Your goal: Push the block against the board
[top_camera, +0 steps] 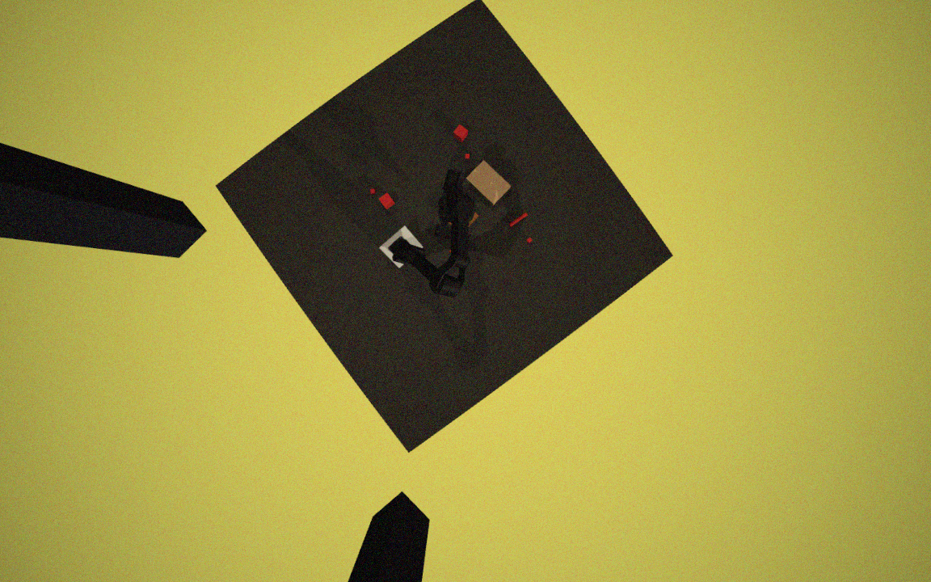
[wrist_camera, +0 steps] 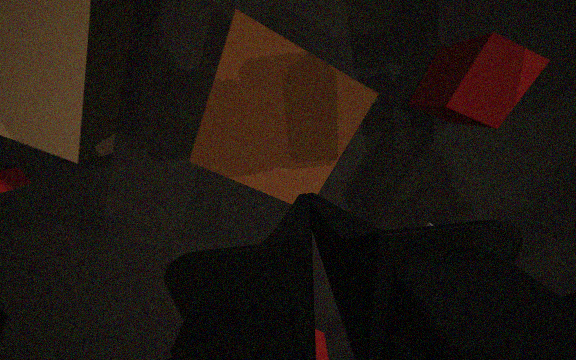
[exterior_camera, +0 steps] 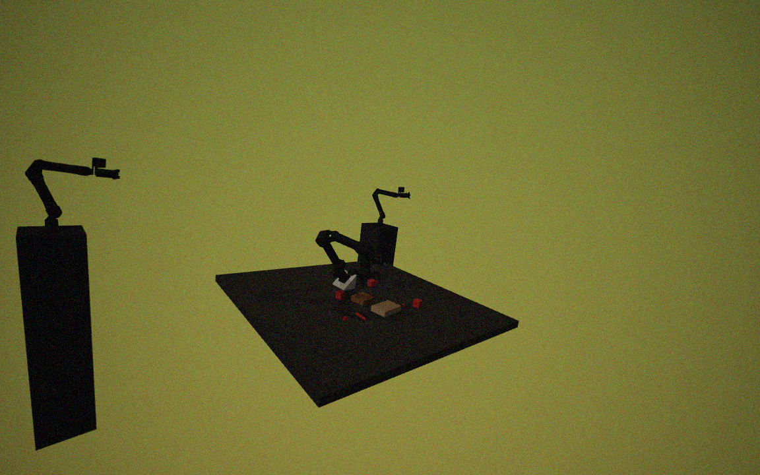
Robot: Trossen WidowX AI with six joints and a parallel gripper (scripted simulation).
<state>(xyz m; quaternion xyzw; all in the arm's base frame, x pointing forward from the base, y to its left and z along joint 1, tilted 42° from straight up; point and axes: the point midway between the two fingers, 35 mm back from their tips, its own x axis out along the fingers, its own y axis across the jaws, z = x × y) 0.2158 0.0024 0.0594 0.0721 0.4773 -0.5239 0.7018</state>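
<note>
My gripper tip is 5 cm above the square block, 3 cm short of it and 2 cm to the left of it. From my gripper tip the other things lie so: tan block 20 cm ahead, 5 cm below; thin red stick 19 cm ahead, 18 cm to the right, 6 cm below.
</note>
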